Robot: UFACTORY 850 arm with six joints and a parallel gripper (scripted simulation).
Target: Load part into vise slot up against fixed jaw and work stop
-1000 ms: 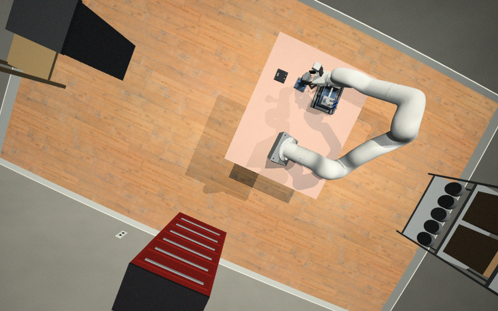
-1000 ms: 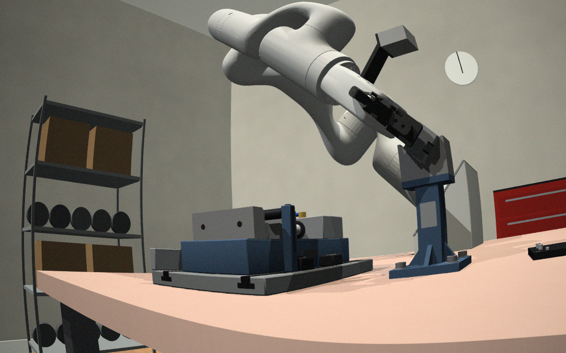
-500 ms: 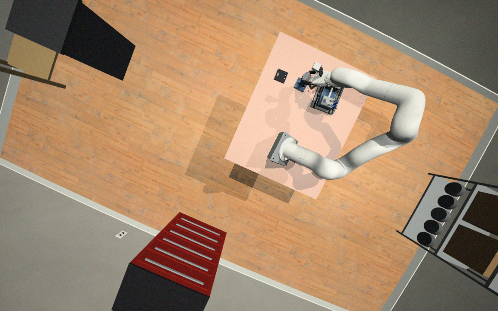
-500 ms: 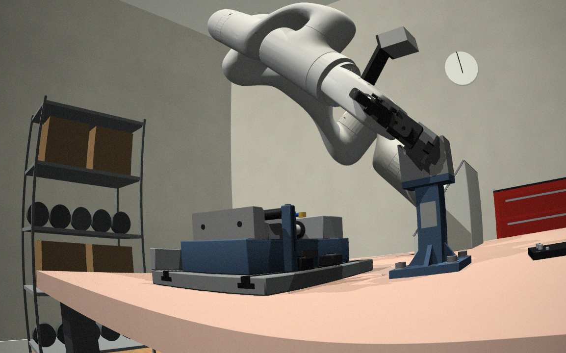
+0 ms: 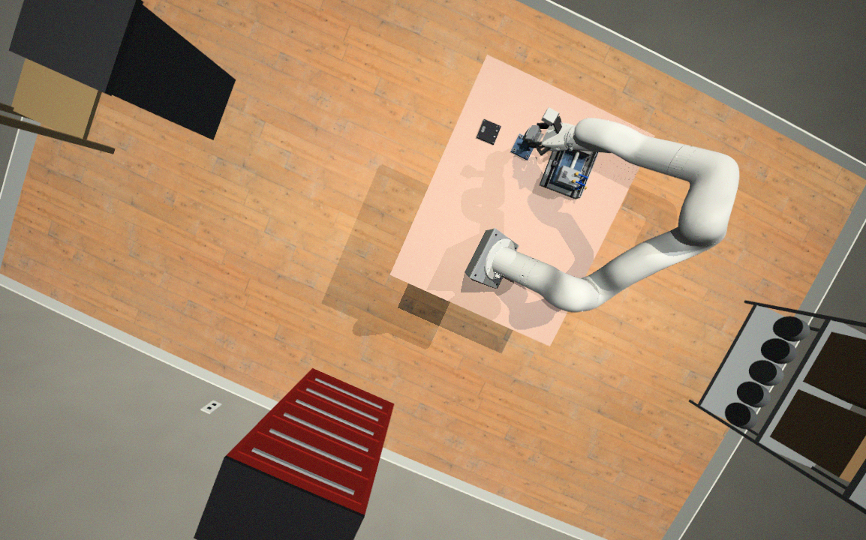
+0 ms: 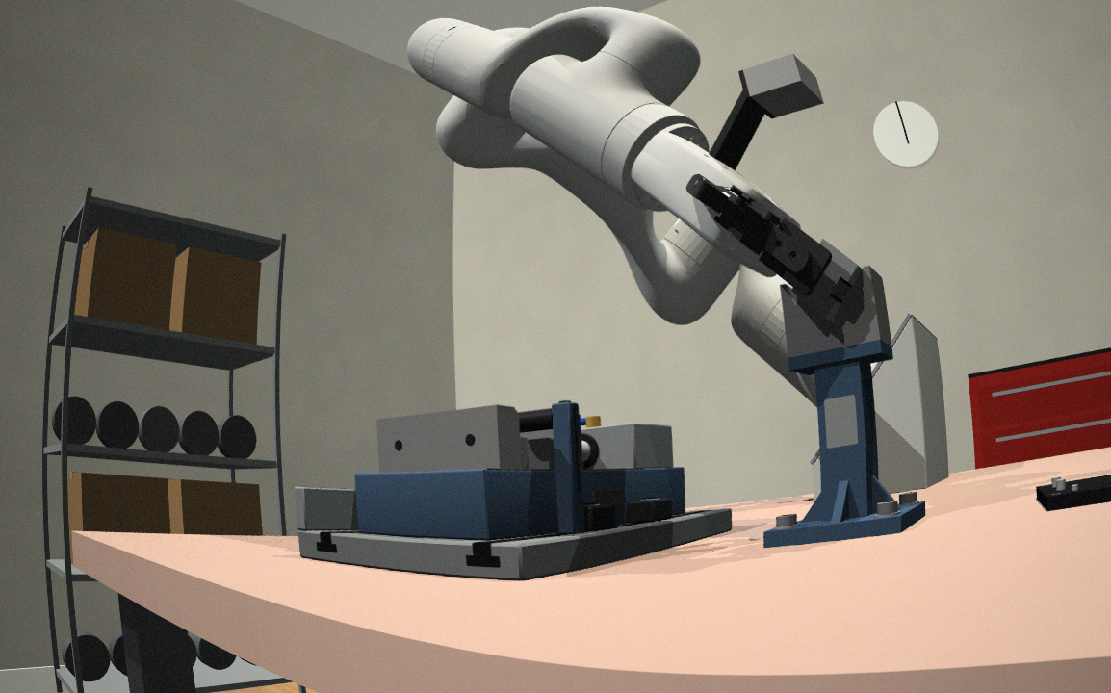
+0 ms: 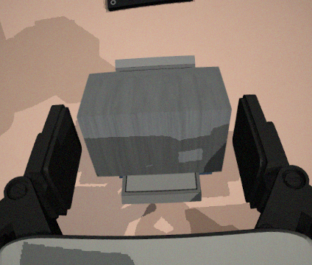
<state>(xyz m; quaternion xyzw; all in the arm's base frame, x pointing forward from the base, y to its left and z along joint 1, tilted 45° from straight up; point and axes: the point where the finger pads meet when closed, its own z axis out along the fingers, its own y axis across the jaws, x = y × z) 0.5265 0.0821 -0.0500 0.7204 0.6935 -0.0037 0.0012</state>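
Now: the part 1 cm to the left of my hand and 1 cm below it. The rest, counted from my hand: cylinder rod (1 cm ahead, 22 cm to the right, 9 cm below); moving jaw (6 cm ahead, 22 cm to the right, 9 cm below); work stop rod (10 cm ahead, 17 cm to the right, 7 cm below).
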